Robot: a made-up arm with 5 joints.
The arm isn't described. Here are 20 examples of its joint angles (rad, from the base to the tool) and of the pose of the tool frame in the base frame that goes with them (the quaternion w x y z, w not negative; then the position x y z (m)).
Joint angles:
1: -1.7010 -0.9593 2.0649 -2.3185 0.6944
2: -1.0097 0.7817 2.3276 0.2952 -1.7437
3: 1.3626 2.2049 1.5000 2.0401 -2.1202
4: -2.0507 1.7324 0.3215 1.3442 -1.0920
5: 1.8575 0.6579 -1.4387 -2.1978 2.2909
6: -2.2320 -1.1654 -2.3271 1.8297 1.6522
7: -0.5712 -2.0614 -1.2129 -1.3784 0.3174
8: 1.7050 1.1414 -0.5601 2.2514 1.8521
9: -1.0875 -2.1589 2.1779 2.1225 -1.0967
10: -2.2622 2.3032 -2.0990 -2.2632 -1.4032
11: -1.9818 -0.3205 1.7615 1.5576 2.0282
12: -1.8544 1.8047 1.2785 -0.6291 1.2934
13: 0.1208 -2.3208 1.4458 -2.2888 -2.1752
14: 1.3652 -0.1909 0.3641 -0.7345 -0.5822
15: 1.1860 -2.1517 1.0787 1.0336 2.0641
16: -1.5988 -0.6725 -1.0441 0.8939 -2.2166
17: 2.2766 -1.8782 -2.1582 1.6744 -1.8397
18: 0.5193 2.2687 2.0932 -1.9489 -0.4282
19: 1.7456 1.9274 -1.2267 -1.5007 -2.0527
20: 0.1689 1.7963 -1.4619 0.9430 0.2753
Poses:
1: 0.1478 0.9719 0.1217 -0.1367 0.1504 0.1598 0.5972
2: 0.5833 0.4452 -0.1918 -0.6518 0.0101 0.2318 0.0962
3: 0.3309 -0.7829 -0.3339 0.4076 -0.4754 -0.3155 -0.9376
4: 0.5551 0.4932 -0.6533 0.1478 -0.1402 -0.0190 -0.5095
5: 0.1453 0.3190 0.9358 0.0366 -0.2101 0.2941 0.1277
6: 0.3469 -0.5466 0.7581 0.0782 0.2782 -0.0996 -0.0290
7: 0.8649 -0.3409 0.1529 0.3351 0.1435 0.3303 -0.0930
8: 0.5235 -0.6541 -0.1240 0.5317 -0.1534 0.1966 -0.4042
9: 0.7913 -0.0925 -0.2347 -0.5570 0.7911 0.8816 0.2910
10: 0.6824 0.6353 0.3607 -0.0248 0.3688 0.0447 0.3474
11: 0.7809 -0.4542 -0.3645 0.2262 0.0036 0.4845 0.1245
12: 0.5484 -0.5462 -0.1458 0.6161 0.3207 -0.0582 -0.8258
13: 0.6472 0.7193 -0.1784 0.1787 -0.4784 0.8150 0.7814
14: 0.6215 -0.0004 -0.3979 0.6748 0.0004 0.0535 -0.0690
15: 0.2741 0.2203 -0.5248 -0.7752 -0.7483 0.0890 0.6599
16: 0.5437 0.6263 0.2695 0.4893 0.1958 -0.2862 0.5742
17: 0.1021 -0.7746 0.5281 -0.3327 -0.5981 -0.5426 -0.2866
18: 0.9484 -0.0601 0.2631 -0.1665 -0.6420 0.6568 -0.5106
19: 0.2001 0.6052 -0.7655 0.0881 -0.6758 0.2406 -0.0176
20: 0.6833 0.3778 -0.1756 0.5996 -0.1927 0.1621 -0.0848
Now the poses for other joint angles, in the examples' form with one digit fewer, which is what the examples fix.
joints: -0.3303 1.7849 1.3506 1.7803 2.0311
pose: 0.182 -0.063 0.970 0.151 -0.165 0.556 -0.614
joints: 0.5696 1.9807 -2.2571 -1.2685 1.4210
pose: 0.158 -0.944 -0.081 -0.277 -0.216 -0.102 -0.035
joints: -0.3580 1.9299 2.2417 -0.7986 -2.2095
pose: 0.799 0.599 0.041 0.045 -0.220 0.652 -0.081
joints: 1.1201 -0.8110 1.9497 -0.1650 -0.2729
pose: 0.848 -0.107 -0.452 -0.255 -0.048 0.000 0.345
